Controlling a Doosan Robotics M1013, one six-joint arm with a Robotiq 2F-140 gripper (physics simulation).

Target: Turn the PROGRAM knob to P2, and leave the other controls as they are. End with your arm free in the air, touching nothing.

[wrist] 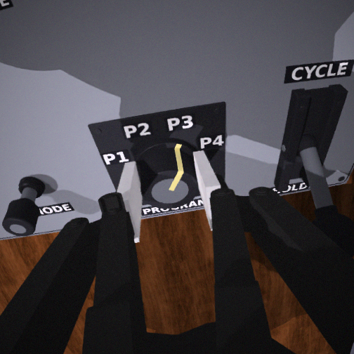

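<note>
The PROGRAM knob (pixel 161 193) is dark and round with a grey cap, low in the middle of the wrist view. Its yellow pointer line (pixel 179 160) points up at the P3 label (pixel 180 123), to the right of the P2 label (pixel 137 131). The P1 label (pixel 115 158) is at the left and the P4 label (pixel 211 141) at the right. My gripper (pixel 166 172) is shut on the knob, with one pale fingertip pad on each side. The fingers partly hide the plate's lower edge and the PROGRAM label.
A CYCLE lever (pixel 315 172) sticks out of its dark slotted housing close to the right of my fingers. A MODE switch (pixel 22 212) with a dark round-ended handle sticks out at the lower left. The grey panel (pixel 200 45) ends just below the knob, with a brown wooden surface (pixel 175 280) beyond.
</note>
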